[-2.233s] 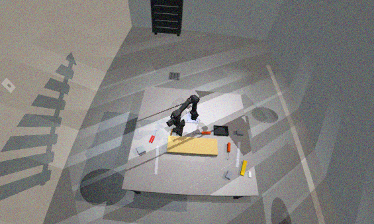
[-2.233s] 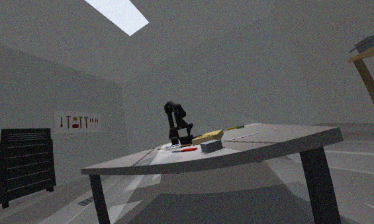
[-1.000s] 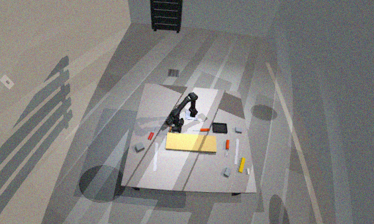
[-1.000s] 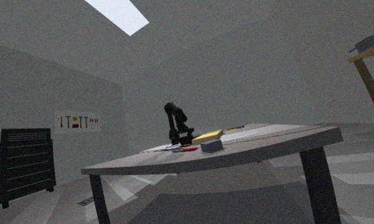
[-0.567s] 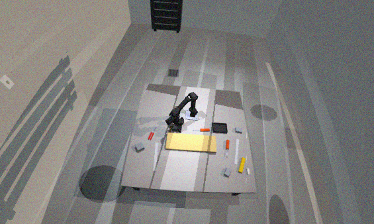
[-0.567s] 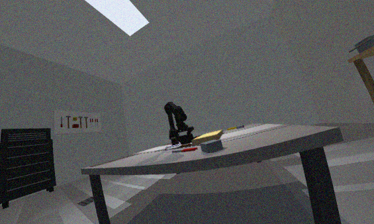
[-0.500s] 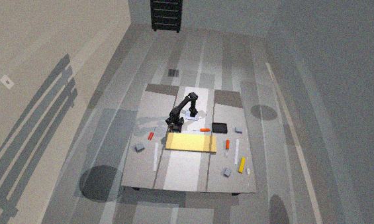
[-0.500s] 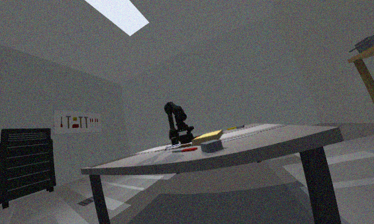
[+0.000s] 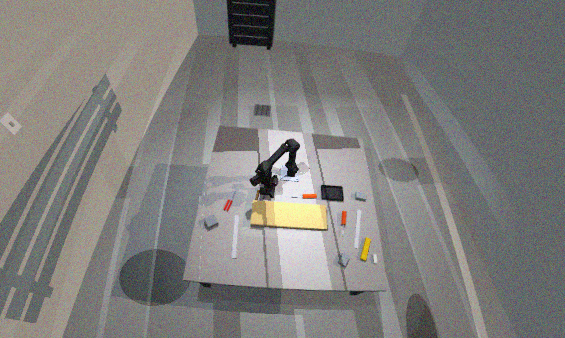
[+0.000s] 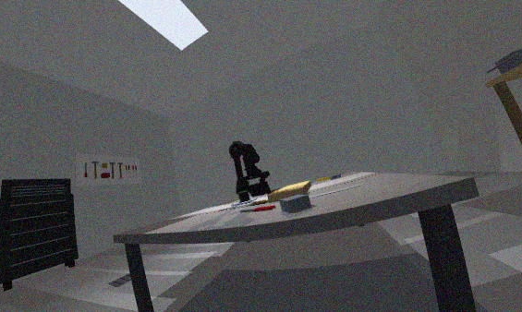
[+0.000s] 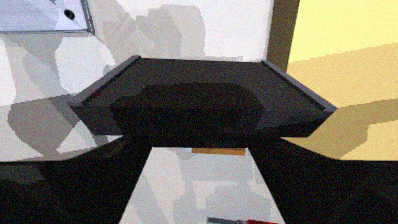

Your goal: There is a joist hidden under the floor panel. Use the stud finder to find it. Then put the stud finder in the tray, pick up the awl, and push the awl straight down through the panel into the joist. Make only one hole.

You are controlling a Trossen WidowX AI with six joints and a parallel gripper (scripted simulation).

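Right now the awl is 6 cm to the right of my gripper tip and 6 cm below it. From my gripper tip the other things lie so: black tray 48 cm to the left, 13 cm behind, 5 cm below; yellow bar 77 cm to the left, 25 cm ahead, 5 cm below; black stud finder 1 cm to the left, 1 cm ahead.
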